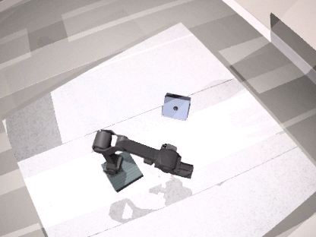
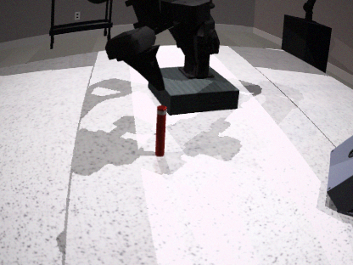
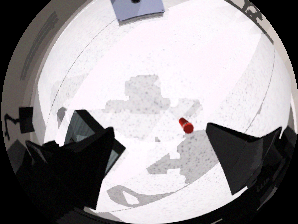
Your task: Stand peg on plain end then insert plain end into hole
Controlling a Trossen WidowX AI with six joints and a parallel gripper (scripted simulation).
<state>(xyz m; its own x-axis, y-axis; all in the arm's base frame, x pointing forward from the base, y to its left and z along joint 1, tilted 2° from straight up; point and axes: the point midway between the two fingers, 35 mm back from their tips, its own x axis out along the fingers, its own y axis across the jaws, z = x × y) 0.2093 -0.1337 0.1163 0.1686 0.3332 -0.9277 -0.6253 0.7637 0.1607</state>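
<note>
Right now the red peg is 10 mm ahead of my gripper tip, 30 mm to the right of it and 70 mm below it. Also, from my gripper tip: grey-blue sloped panel 220 mm ahead, 240 mm to the left, 70 mm below.
</note>
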